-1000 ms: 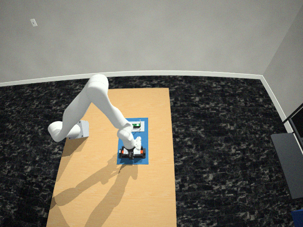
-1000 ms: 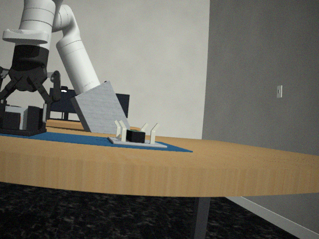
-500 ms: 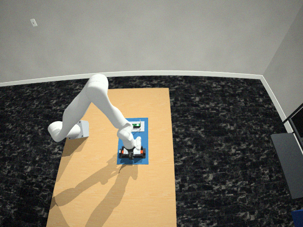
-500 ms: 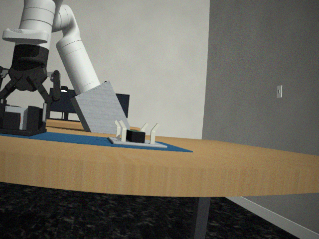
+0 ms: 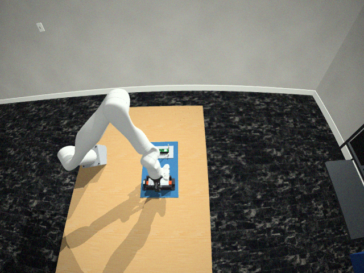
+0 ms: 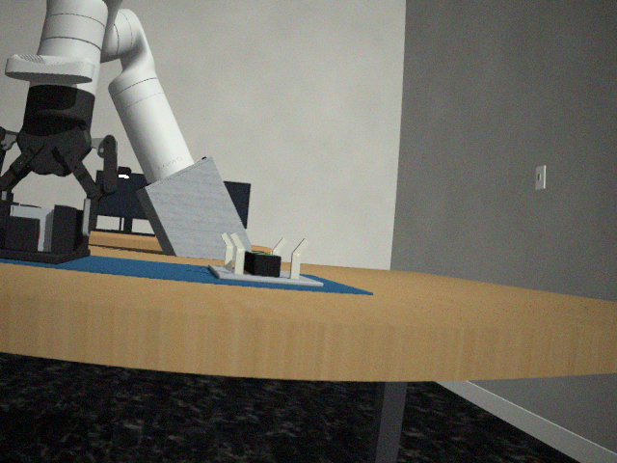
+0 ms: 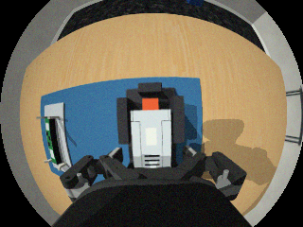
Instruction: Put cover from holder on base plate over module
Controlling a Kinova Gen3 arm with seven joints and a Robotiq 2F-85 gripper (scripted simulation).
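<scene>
My gripper is now right at the cover.
</scene>
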